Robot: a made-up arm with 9 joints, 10 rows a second.
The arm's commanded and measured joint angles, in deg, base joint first. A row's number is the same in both.
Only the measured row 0 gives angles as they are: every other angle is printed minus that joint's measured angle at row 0.
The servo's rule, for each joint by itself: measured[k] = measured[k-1] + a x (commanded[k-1-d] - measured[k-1]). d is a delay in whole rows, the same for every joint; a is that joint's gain. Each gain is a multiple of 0.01, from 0.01 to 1. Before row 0 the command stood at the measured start. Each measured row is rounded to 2 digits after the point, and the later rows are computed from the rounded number. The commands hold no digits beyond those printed.
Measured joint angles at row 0:
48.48, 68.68, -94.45, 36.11, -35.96, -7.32, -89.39, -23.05, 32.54
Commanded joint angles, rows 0 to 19:
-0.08, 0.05, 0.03, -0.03, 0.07, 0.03, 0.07, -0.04, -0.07
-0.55, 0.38, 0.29, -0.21, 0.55, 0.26, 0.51, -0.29, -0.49
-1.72, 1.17, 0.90, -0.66, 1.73, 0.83, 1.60, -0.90, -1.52
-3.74, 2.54, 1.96, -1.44, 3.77, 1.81, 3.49, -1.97, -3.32
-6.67, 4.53, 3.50, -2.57, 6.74, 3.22, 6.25, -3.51, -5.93
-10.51, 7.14, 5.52, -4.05, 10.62, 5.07, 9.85, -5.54, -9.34
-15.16, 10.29, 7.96, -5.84, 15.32, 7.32, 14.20, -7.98, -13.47
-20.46, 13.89, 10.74, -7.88, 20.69, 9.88, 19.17, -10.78, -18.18
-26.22, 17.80, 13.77, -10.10, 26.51, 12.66, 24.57, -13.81, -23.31
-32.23, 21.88, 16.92, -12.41, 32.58, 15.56, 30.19, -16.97, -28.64
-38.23, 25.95, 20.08, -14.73, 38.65, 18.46, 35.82, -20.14, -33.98
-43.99, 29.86, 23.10, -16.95, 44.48, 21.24, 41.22, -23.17, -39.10
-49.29, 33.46, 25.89, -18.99, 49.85, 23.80, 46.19, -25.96, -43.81
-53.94, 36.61, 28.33, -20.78, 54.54, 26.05, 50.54, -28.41, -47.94
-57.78, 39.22, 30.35, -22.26, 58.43, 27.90, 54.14, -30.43, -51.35
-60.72, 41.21, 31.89, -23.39, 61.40, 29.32, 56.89, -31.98, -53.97
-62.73, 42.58, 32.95, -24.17, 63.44, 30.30, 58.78, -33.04, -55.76
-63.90, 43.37, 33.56, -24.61, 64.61, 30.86, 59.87, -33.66, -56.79
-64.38, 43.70, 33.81, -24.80, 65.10, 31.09, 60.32, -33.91, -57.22
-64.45, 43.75, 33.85, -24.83, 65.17, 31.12, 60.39, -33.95, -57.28
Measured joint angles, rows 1 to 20:
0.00, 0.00, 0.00, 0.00, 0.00, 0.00, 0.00, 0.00, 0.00
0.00, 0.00, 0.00, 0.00, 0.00, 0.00, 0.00, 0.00, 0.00
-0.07, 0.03, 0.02, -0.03, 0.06, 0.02, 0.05, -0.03, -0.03
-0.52, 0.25, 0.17, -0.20, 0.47, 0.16, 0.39, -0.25, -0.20
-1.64, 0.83, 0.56, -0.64, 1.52, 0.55, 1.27, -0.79, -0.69
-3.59, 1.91, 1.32, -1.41, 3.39, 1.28, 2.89, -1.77, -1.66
-6.45, 3.56, 2.50, -2.52, 6.17, 2.41, 5.34, -3.21, -3.24
-10.23, 5.82, 4.13, -3.99, 9.86, 3.95, 8.63, -5.14, -5.50
-14.81, 8.64, 6.20, -5.77, 14.39, 5.90, 12.70, -7.50, -8.45
-20.06, 11.95, 8.65, -7.80, 19.62, 8.21, 17.42, -10.22, -12.05
-25.79, 15.64, 11.41, -10.01, 25.34, 10.79, 22.64, -13.20, -16.22
-31.78, 19.57, 14.39, -12.31, 31.35, 13.56, 28.15, -16.33, -20.82
-37.78, 23.59, 17.46, -14.63, 37.41, 16.40, 33.75, -19.49, -25.69
-43.56, 27.54, 20.51, -16.86, 43.28, 19.21, 39.20, -22.54, -30.65
-48.89, 31.27, 23.42, -18.90, 48.73, 21.87, 44.30, -25.38, -35.52
-53.59, 34.63, 26.07, -20.70, 53.55, 24.29, 48.86, -27.89, -40.12
-57.49, 37.52, 28.38, -22.20, 57.60, 26.38, 52.71, -30.00, -44.28
-60.49, 39.84, 30.28, -23.34, 60.75, 28.09, 55.76, -31.64, -47.87
-62.57, 41.57, 31.72, -24.14, 62.98, 29.37, 57.96, -32.80, -50.79
-63.81, 42.70, 32.71, -24.59, 64.33, 30.23, 59.35, -33.51, -53.01
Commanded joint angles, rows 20 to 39:
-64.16, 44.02, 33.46, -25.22, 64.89, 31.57, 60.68, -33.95, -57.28
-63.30, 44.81, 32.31, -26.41, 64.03, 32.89, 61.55, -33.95, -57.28
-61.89, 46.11, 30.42, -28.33, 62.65, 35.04, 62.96, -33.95, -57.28
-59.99, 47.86, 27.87, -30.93, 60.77, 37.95, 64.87, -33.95, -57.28
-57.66, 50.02, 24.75, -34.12, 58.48, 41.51, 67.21, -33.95, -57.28
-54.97, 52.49, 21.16, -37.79, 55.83, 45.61, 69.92, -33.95, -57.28
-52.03, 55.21, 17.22, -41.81, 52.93, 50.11, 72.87, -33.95, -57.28
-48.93, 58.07, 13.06, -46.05, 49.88, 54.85, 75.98, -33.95, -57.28
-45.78, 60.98, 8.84, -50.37, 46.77, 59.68, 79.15, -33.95, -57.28
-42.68, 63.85, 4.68, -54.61, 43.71, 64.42, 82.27, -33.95, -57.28
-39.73, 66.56, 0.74, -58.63, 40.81, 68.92, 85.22, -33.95, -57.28
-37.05, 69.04, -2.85, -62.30, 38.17, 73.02, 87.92, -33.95, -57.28
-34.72, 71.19, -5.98, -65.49, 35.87, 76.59, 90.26, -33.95, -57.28
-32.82, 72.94, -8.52, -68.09, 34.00, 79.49, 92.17, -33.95, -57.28
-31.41, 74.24, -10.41, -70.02, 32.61, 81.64, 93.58, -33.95, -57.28
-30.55, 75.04, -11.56, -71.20, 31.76, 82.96, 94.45, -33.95, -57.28
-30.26, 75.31, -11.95, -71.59, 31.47, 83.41, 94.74, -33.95, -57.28
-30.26, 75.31, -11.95, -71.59, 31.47, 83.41, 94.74, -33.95, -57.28
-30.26, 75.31, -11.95, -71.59, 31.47, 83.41, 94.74, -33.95, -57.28
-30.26, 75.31, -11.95, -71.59, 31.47, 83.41, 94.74, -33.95, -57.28
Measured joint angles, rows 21 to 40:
-64.34, 43.33, 33.30, -24.79, 64.97, 30.73, 60.06, -33.84, -54.57
-64.44, 43.59, 33.60, -24.83, 65.14, 30.96, 60.30, -33.93, -55.57
-64.18, 43.86, 33.52, -25.20, 64.93, 31.31, 60.58, -33.95, -56.20
-63.36, 44.46, 32.87, -26.36, 64.18, 32.23, 61.29, -33.95, -56.60
-61.99, 45.50, 31.55, -28.25, 62.91, 33.86, 62.51, -33.95, -56.85
-60.13, 46.99, 29.56, -30.82, 61.13, 36.23, 64.23, -33.95, -57.01
-57.83, 48.90, 26.96, -33.99, 58.93, 39.29, 66.41, -33.95, -57.11
-55.17, 51.16, 23.83, -37.64, 56.36, 42.96, 68.97, -33.95, -57.17
-52.25, 53.71, 20.26, -41.64, 53.51, 47.11, 71.82, -33.95, -57.21
-49.16, 56.46, 16.37, -45.87, 50.50, 51.60, 74.86, -33.95, -57.24
-46.02, 59.31, 12.30, -50.19, 47.40, 56.29, 77.99, -33.95, -57.25
-42.91, 62.17, 8.19, -54.43, 44.34, 61.01, 81.11, -33.95, -57.26
-39.95, 64.94, 4.17, -58.46, 41.41, 65.60, 84.11, -33.95, -57.27
-37.25, 67.52, 0.38, -62.15, 38.72, 69.90, 86.89, -33.95, -57.27
-34.90, 69.83, -3.05, -65.36, 36.35, 73.78, 89.35, -33.95, -57.27
-32.97, 71.79, -6.00, -67.98, 34.40, 77.09, 91.41, -33.95, -57.27
-31.52, 73.33, -8.38, -69.94, 32.91, 79.73, 92.99, -33.95, -57.27
-30.62, 74.41, -10.10, -71.15, 31.96, 81.60, 94.06, -33.95, -57.27
-30.29, 74.98, -11.10, -71.57, 31.55, 82.65, 94.56, -33.95, -57.27
-30.26, 75.19, -11.56, -71.59, 31.48, 83.09, 94.69, -33.95, -57.27

